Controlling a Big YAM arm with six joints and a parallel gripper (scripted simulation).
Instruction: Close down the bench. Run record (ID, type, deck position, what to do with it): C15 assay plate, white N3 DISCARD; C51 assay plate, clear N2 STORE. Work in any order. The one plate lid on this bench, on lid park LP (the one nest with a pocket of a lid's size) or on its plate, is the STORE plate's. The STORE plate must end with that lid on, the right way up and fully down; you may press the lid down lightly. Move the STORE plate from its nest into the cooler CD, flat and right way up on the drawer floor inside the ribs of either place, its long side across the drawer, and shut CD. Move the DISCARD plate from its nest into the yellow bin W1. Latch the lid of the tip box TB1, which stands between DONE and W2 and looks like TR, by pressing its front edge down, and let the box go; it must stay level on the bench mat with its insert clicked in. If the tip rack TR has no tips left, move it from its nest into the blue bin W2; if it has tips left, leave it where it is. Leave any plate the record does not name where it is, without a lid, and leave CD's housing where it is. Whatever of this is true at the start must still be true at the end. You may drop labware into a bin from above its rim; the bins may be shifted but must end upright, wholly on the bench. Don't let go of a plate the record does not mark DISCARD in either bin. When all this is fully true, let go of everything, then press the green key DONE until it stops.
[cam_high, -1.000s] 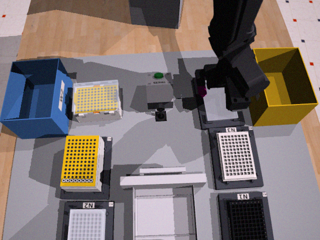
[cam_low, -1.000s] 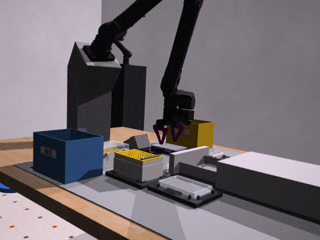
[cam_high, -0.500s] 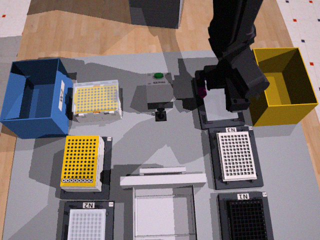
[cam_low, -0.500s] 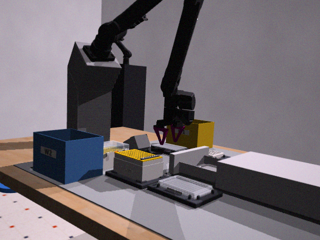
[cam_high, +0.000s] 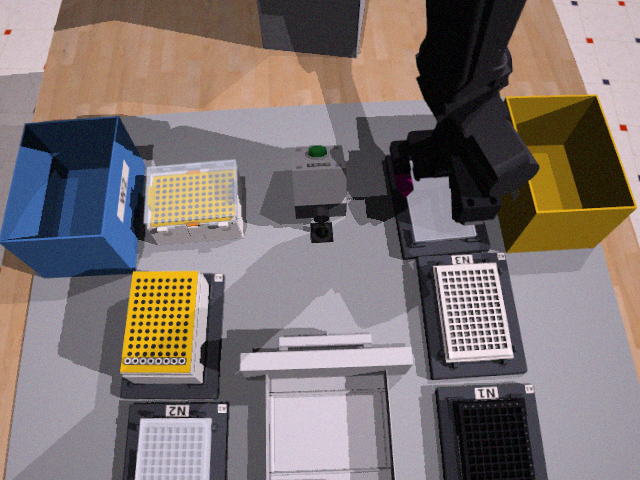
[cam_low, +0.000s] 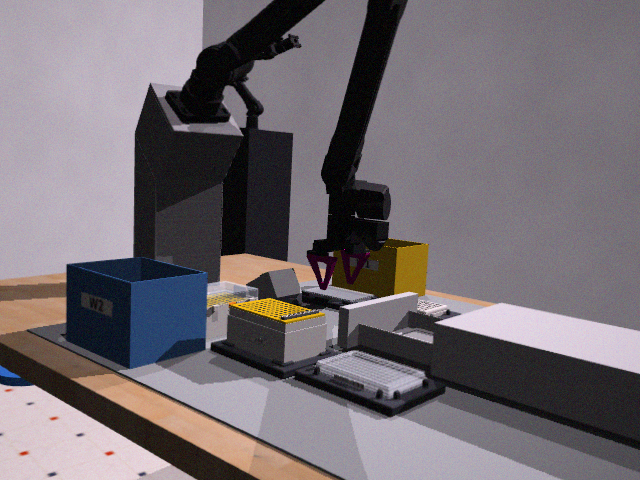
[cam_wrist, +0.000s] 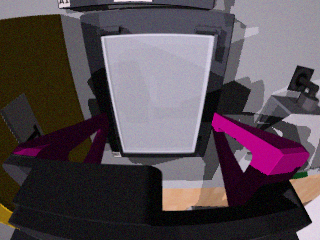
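Right now the plate lid is 2 cm below my hand. Round my hand: lid park LP: 3 cm below; green DONE key: 5 cm behind, 16 cm to the right, 3 cm above; yellow bin W1: 1 cm behind, 16 cm to the left.
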